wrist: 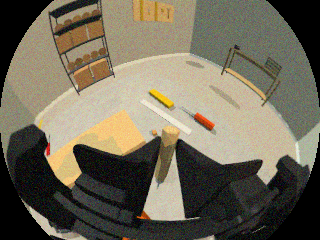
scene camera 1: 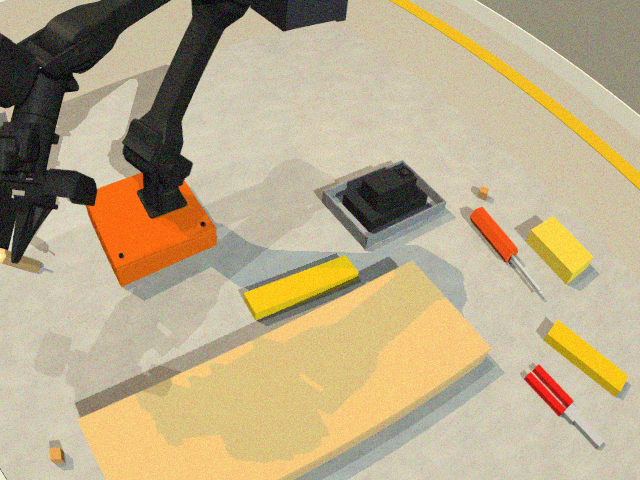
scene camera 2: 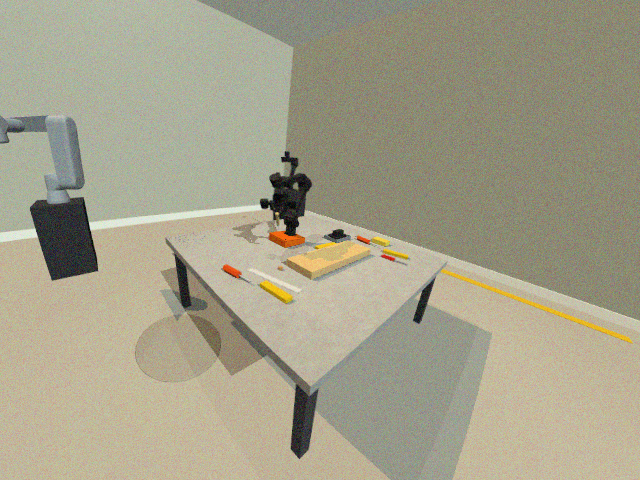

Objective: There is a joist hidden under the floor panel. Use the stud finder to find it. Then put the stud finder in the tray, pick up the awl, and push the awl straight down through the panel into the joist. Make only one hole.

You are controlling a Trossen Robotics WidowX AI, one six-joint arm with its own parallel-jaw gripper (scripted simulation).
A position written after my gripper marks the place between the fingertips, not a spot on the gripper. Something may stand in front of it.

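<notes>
My gripper point(wrist: 168, 141), carrying an awl point(wrist: 170, 135). Stud finder point(scene camera 1: 384, 196) also in sight.
</notes>
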